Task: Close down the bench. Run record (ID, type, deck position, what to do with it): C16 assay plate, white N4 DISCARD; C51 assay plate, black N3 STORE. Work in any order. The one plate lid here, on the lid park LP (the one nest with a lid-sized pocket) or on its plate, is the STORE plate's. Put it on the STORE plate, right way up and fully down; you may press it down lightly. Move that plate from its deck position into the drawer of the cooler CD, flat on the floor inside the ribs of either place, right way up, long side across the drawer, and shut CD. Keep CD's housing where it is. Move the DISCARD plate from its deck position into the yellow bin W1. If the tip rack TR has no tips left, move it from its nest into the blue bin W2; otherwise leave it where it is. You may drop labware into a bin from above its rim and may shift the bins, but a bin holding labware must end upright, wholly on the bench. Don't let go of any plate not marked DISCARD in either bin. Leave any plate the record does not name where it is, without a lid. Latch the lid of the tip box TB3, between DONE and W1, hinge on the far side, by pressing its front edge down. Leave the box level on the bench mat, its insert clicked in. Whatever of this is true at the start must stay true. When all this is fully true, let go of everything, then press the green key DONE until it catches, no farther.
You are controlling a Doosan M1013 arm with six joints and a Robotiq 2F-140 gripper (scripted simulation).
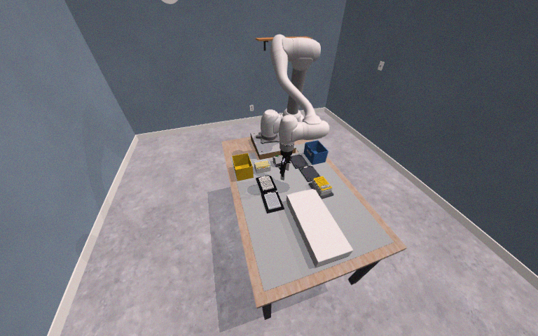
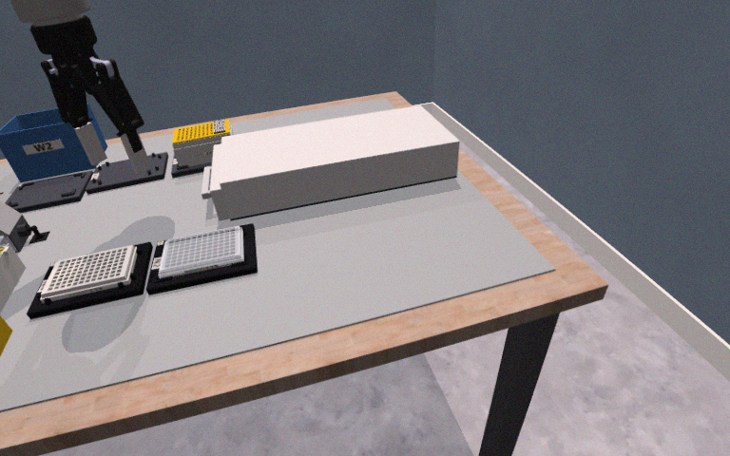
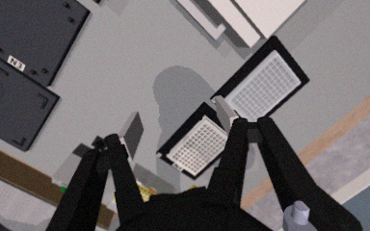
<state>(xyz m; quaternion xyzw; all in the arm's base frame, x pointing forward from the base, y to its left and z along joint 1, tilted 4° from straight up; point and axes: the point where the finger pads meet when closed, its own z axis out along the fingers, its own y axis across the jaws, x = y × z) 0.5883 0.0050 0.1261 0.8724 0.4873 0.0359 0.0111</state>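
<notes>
Now: hand 14 cm above the white plate, 13 cm to the left of it and 5 cm past it. From my hand the other things lie so: clear plate (14 cm below, 12 cm ahead, 11 cm to the right); grey plate lid (21 cm ahead, 13 cm below, 9 cm to the left); black nest (15 cm below, 13 cm to the right, 5 cm behind).
</notes>
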